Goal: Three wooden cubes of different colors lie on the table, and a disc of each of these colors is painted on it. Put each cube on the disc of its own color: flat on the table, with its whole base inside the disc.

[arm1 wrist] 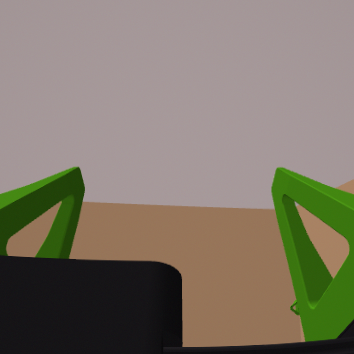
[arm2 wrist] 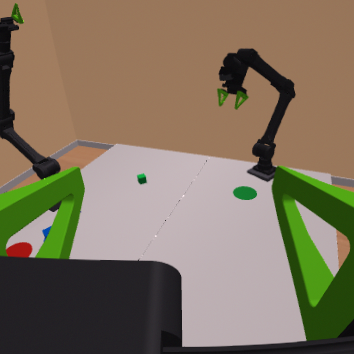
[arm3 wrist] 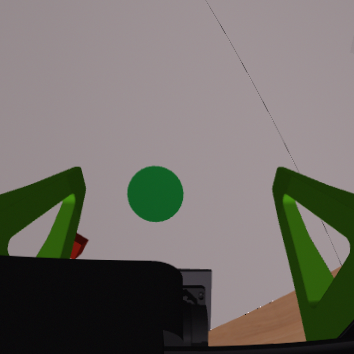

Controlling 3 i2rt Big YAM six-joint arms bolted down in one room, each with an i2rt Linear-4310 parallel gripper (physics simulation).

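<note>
The green cube (arm2 wrist: 142, 178) lies on the table, apart from the green disc (arm2 wrist: 245, 193) (arm3 wrist: 155, 194). The red cube (arm3 wrist: 79, 246) shows partly behind a finger in the arm3 wrist view, beside the green disc. In the arm2 wrist view the red disc (arm2 wrist: 19, 250) shows through the left finger's opening, and a blue patch (arm2 wrist: 47, 233) is mostly hidden; I cannot tell whether it is cube or disc. My arm1 gripper (arm1 wrist: 178, 180) is open, raised and facing the wall. My arm2 gripper (arm2 wrist: 178, 180) is open above the table. My arm3 gripper (arm3 wrist: 179, 180) (arm2 wrist: 229, 106) is open, high above the table.
In the arm2 wrist view arm1 (arm2 wrist: 5, 90) stands upright at the left and arm3 (arm2 wrist: 278, 117) stands at the far right on its base. A thin seam crosses the pale table (arm2 wrist: 225, 250) (arm3 wrist: 150, 100). A brown wall (arm1 wrist: 240, 250) (arm2 wrist: 150, 75) rises behind.
</note>
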